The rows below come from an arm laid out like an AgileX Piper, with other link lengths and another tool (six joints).
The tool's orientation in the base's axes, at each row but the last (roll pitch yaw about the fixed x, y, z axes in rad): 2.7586, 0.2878, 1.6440; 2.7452, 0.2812, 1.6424; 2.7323, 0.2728, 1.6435; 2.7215, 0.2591, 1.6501; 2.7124, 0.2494, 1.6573; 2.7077, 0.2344, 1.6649; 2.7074, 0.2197, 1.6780; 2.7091, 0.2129, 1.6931
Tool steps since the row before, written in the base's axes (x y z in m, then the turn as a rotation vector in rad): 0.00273, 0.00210, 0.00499, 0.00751, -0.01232, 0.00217; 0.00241, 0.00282, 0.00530, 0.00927, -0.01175, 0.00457; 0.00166, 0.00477, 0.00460, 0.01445, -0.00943, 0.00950; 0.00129, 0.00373, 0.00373, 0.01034, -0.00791, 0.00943; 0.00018, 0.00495, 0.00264, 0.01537, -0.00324, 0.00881; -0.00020, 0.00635, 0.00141, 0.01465, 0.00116, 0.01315; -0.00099, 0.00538, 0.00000, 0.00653, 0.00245, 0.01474; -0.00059, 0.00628, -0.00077, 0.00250, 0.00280, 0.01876
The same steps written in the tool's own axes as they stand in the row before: 0.00040, 0.00466, -0.00386, -0.01292, 0.00553, 0.00391; 0.00107, 0.00465, -0.00437, -0.01316, 0.00812, 0.00237; 0.00323, 0.00410, -0.00441, -0.01263, 0.01511, -0.00035; 0.00254, 0.00329, -0.00349, -0.01083, 0.01165, -0.00234; 0.00411, 0.00212, -0.00318, -0.00659, 0.01675, -0.00048; 0.00584, 0.00156, -0.00241, -0.00327, 0.01869, -0.00538; 0.00532, 0.00013, -0.00125, -0.00152, 0.01234, -0.01055; 0.00633, 0.00041, -0.00045, -0.00155, 0.01047, -0.01594
